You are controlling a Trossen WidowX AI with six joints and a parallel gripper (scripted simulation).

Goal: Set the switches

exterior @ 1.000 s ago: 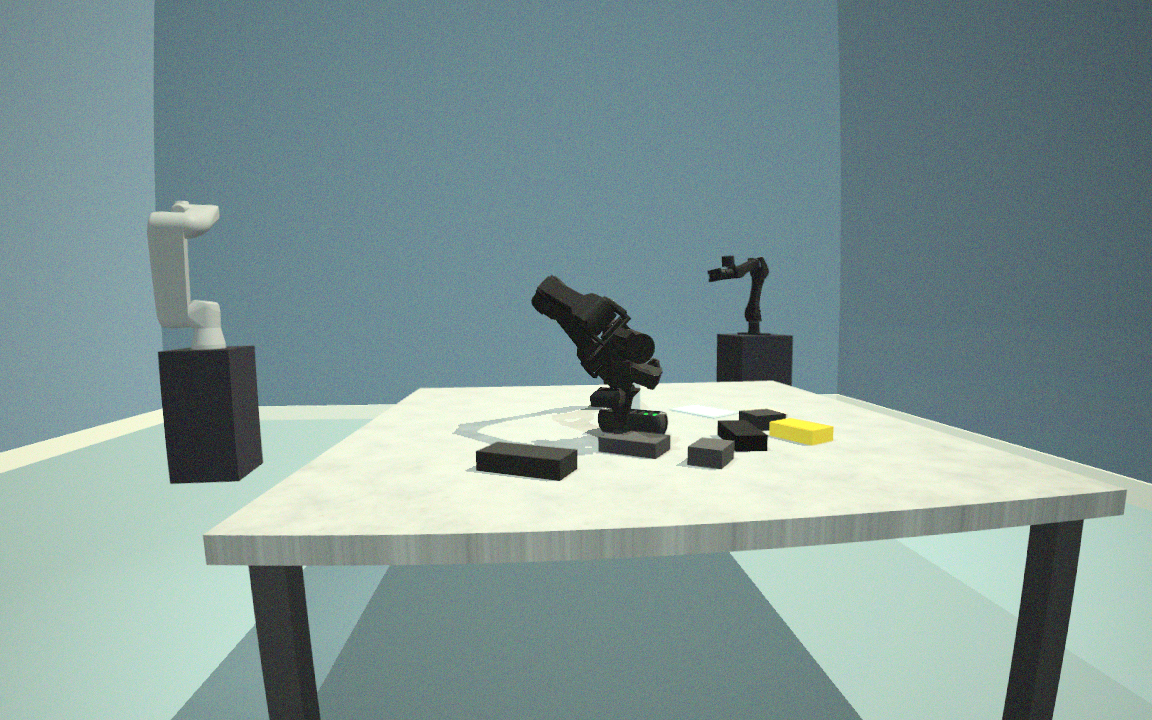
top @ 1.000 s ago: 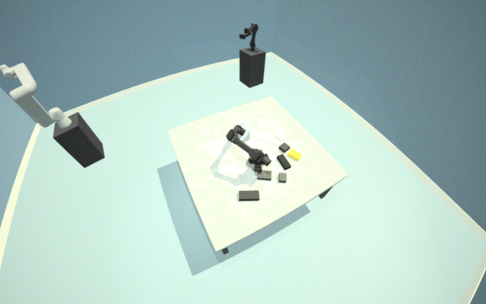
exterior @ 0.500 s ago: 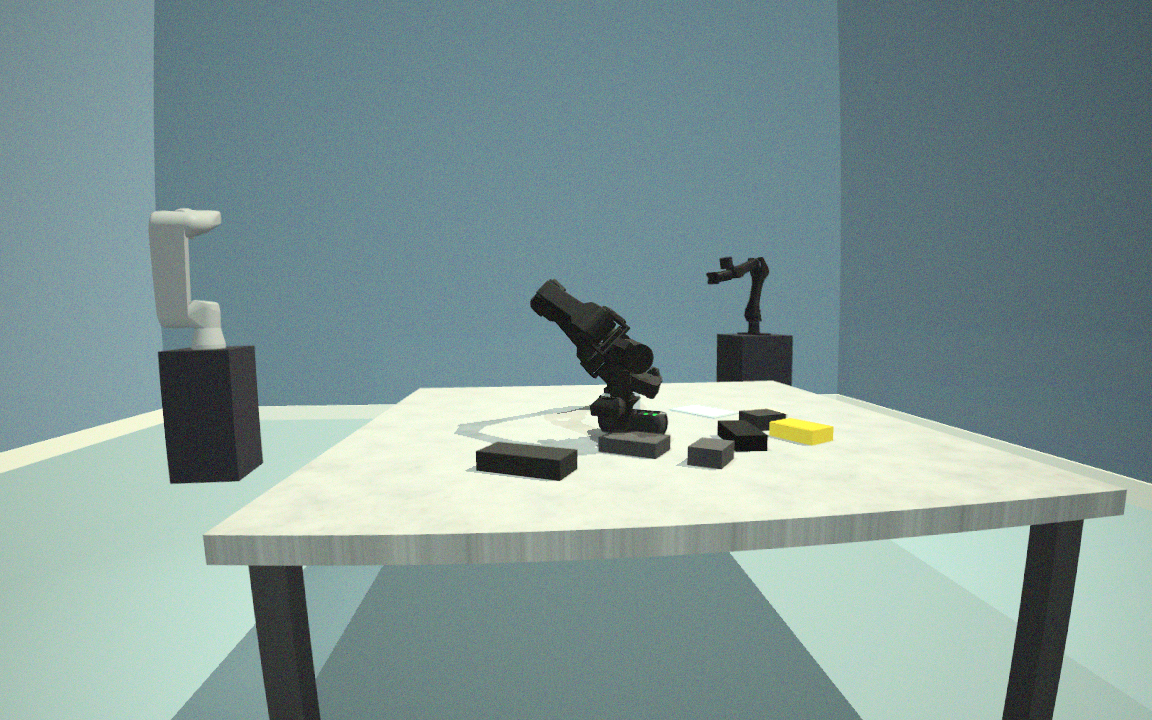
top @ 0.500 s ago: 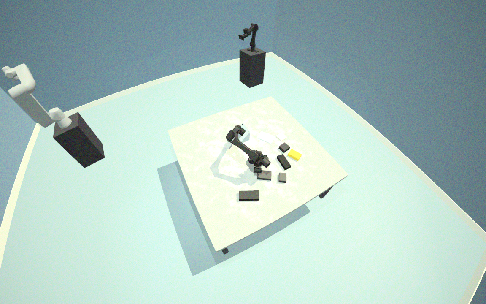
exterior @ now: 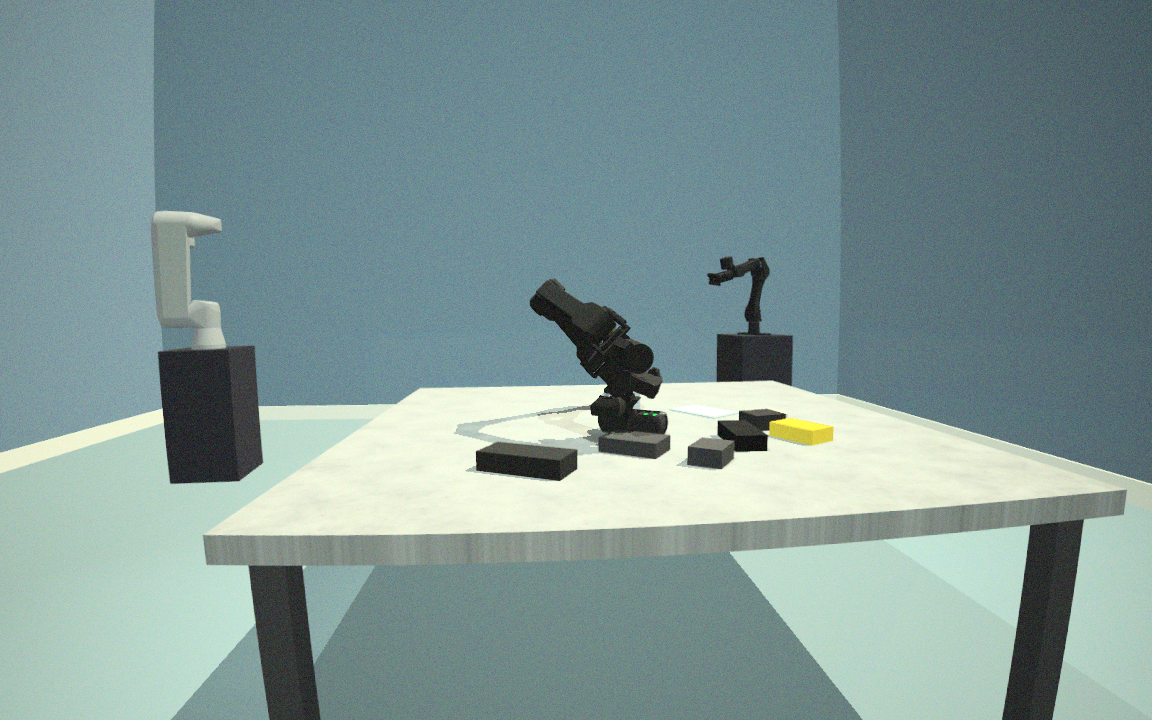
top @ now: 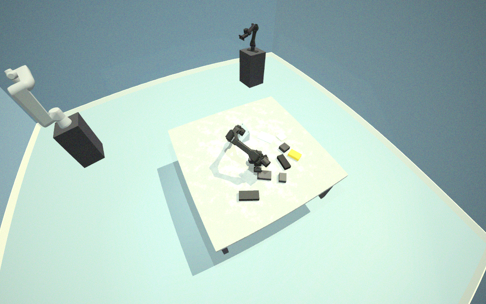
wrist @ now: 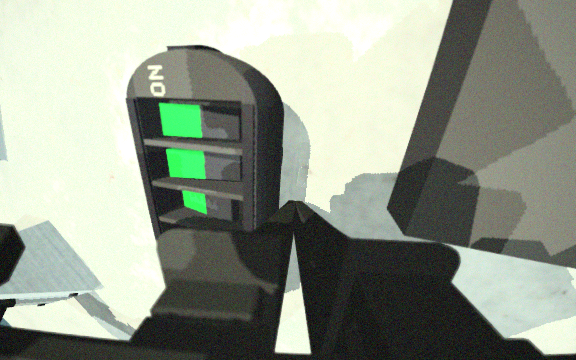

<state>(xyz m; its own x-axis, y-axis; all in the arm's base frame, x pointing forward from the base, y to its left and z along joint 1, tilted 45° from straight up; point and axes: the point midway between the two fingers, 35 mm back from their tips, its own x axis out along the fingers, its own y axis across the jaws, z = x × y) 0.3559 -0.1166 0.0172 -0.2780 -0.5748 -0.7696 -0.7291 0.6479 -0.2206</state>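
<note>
The flat grey block is 120 mm ahead of my gripper tip and 10 mm to the right of it. Round my gripper tip: yellow block 110 mm ahead, 350 mm to the left; then small grey cube 220 mm ahead, 90 mm to the left, 10 mm above; then long dark block 190 mm ahead, 230 mm to the right, 10 mm above.
</note>
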